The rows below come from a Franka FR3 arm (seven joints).
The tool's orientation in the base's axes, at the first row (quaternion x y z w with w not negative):
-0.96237, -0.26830, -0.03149, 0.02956
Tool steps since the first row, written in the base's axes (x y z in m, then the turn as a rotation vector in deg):
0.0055, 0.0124, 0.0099, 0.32, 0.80, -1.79
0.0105, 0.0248, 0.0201, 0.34, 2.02, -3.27
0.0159, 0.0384, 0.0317, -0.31, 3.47, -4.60
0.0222, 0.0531, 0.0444, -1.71, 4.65, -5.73
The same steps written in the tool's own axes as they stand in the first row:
0.0118, -0.0081, -0.0087, 0.55, -0.45, 1.86
0.0233, -0.0165, -0.0177, 1.08, -1.42, 3.42
0.0358, -0.0258, -0.0280, 1.17, -2.94, 4.83
0.0497, -0.0356, -0.0393, 0.49, -4.63, 5.98

